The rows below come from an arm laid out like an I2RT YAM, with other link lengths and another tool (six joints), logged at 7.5 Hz.
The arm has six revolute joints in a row. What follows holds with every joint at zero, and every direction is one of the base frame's.
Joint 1 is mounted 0.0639 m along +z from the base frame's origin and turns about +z.
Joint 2 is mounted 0.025 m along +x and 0.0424 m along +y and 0.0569 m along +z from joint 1 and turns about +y.
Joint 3 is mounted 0.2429 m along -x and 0.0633 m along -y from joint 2 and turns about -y.
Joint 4 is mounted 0.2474 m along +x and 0.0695 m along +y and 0.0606 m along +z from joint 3 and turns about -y.
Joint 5 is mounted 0.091 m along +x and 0.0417 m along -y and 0.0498 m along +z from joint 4 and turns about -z.
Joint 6 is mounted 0.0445 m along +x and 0.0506 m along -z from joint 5 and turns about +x.
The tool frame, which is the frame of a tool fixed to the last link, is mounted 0.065 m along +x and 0.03 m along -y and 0.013 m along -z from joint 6; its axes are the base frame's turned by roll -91, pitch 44.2 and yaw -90 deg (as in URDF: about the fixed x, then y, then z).
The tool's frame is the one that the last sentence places.
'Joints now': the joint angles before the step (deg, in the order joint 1, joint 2, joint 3, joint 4, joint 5, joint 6). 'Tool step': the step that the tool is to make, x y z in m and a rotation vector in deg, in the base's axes. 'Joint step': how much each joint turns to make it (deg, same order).
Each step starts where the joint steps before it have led.
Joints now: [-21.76 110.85 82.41 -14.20 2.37 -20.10]
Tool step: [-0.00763 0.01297 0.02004 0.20 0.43 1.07]
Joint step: [1.07 -3.72 0.00 -4.19 -0.02 0.02]
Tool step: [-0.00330 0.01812 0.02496 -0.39 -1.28 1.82]
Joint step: [1.88 -3.93 0.00 -2.60 0.00 0.09]
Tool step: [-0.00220 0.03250 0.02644 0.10 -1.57 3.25]
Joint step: [3.67 -4.40 0.00 -2.95 -0.04 0.70]
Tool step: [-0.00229 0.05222 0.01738 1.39 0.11 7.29]
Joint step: [5.86 -3.88 0.00 -4.29 -1.95 0.08]
